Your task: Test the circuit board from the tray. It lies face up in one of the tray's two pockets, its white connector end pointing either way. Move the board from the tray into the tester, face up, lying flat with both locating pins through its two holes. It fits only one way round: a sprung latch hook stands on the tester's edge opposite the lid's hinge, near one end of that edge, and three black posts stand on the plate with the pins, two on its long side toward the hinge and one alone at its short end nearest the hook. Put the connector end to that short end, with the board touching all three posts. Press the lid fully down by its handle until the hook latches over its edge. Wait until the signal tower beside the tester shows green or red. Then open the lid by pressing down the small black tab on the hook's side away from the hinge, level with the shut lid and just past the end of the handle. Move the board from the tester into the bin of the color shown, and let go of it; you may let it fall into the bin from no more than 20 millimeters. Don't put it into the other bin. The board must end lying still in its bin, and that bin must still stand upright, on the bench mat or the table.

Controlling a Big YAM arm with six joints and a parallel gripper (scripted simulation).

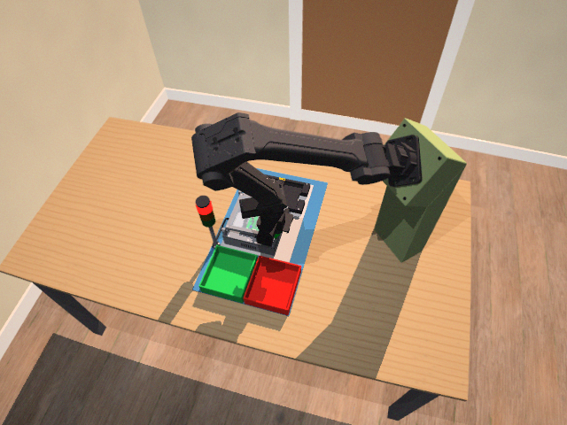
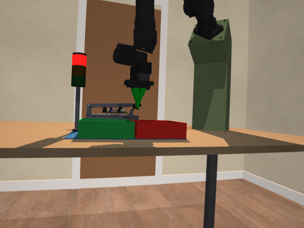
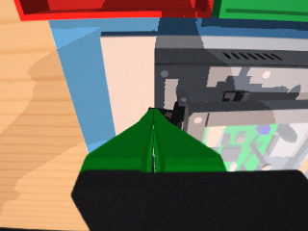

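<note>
Right now my hand is 10 mm short of the latch hook and 10 mm above it. Round my hand: tester plate (90 mm ahead, 40 mm to the right, 20 mm below); green circuit board (80 mm ahead, 40 mm to the right, 20 mm below); tester lid (90 mm ahead, 50 mm to the right).
</note>
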